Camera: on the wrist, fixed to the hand. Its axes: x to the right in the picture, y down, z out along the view.
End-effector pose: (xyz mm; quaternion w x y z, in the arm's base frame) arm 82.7 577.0 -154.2 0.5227 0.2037 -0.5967 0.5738
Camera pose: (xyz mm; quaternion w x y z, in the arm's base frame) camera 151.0 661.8 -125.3 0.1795 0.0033 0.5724 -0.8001
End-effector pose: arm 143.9 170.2 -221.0 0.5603 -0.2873 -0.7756 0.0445
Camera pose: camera 204.9 119.4 -141.0 0.2328 -0.5853 -0.4910 0.6018
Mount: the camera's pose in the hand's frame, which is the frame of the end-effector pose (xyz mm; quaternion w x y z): 29.7 -49.3 -96.9 0.7061 0.1838 -0.2414 0.6397
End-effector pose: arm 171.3 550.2 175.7 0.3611 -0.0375 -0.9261 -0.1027
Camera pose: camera 206.4 480.9 257.3 0.1040 -0.5774 -0.7360 0.3378
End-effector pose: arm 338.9 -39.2 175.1 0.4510 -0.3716 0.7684 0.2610
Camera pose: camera 320.9 -149.5 189.8 0.4053 0.3751 0.7194 0.4213
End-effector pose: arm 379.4 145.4 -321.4 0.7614 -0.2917 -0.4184 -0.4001
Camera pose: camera 386.2 33.9 -336.6 0.7463 -0.4303 -0.3662 0.3519
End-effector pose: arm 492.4 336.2 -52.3 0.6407 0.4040 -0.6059 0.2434
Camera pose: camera 592.5 382.3 -28.5 0.0762 0.0742 -0.7962 0.5956
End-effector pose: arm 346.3 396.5 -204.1 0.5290 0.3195 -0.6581 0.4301
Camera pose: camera 423.3 464.1 -157.2 0.1192 -0.0057 0.7178 -0.6860
